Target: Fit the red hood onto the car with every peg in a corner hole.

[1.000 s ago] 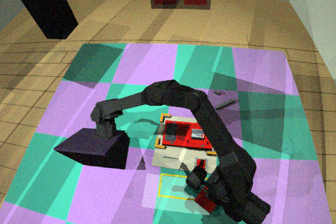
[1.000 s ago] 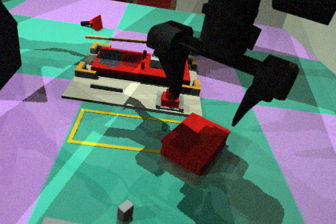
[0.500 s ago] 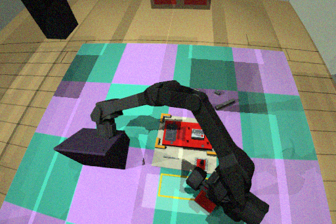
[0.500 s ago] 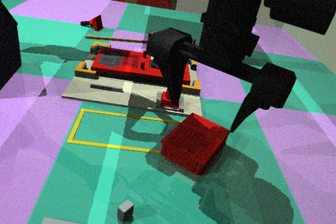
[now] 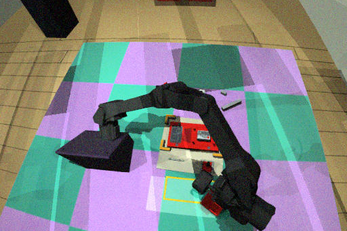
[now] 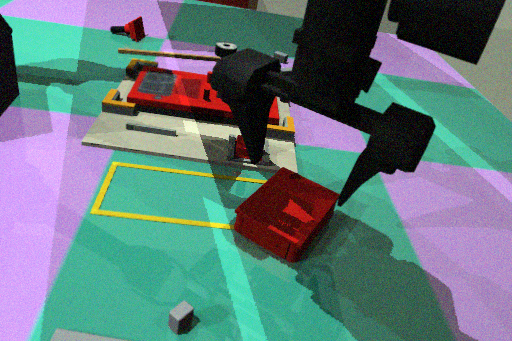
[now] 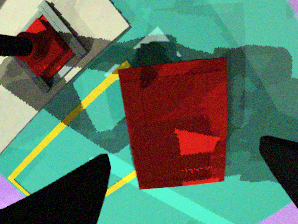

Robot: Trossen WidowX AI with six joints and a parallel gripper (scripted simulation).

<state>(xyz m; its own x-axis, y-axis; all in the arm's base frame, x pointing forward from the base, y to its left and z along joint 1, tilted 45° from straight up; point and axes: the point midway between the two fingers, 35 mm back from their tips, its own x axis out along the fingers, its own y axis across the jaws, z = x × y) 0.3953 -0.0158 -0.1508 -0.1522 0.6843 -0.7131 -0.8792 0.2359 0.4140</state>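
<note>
The red hood lies 3 cm below my gripper tip. From my gripper tip the other things lie so: grey engine block 23 cm to the left, 8 cm behind, 3 cm below; then thin wooden stick 38 cm to the left, 21 cm behind, 5 cm below.
</note>
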